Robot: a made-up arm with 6 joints. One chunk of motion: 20 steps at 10 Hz.
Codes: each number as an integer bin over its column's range. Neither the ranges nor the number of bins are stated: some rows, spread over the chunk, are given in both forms.
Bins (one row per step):
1: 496 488 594 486 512 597
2: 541 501 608 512 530 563
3: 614 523 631 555 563 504
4: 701 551 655 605 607 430
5: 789 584 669 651 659 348
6: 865 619 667 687 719 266
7: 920 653 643 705 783 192
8: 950 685 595 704 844 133
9: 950 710 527 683 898 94
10: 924 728 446 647 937 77
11: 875 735 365 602 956 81
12: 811 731 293 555 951 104
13: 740 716 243 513 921 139
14: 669 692 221 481 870 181
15: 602 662 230 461 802 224
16: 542 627 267 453 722 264
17: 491 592 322 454 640 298
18: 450 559 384 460 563 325
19: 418 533 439 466 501 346
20: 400 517 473 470 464 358
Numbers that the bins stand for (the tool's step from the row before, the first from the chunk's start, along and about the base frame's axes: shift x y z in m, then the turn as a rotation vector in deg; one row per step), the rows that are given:
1: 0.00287 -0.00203 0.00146 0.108 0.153 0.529
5: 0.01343 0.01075 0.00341 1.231 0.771 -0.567
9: 0.01923 0.02752 -0.00028 1.449 1.775 -1.686
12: 0.01423 0.03032 -0.00637 0.578 1.998 -1.642
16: 0.00453 0.01647 -0.00705 -0.117 1.035 -0.937
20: -0.00059 0.00183 -0.00169 -0.001 -0.049 -0.523
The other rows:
2: 0.00450 -0.00030 0.00182 0.285 0.228 0.380
3: 0.00713 0.00263 0.00242 0.578 0.367 0.120
4: 0.01026 0.00636 0.00305 0.918 0.552 -0.206
6: 0.01617 0.01541 0.00336 1.476 1.023 -0.928
7: 0.01815 0.01994 0.00273 1.599 1.292 -1.254
8: 0.01923 0.02420 0.00149 1.592 1.548 -1.514
10: 0.01830 0.02992 -0.00239 1.204 1.939 -1.761
11: 0.01653 0.03085 -0.00450 0.898 2.019 -1.743
13: 0.01167 0.02832 -0.00768 0.292 1.872 -1.488
14: 0.00911 0.02513 -0.00825 0.074 1.658 -1.303
15: 0.00669 0.02113 -0.00801 -0.062 1.372 -1.113
17: 0.00269 0.01181 -0.00562 -0.110 0.691 -0.787
18: 0.00122 0.00742 -0.00401 -0.069 0.367 -0.669
19: 0.00006 0.00396 -0.00257 -0.028 0.106 -0.576

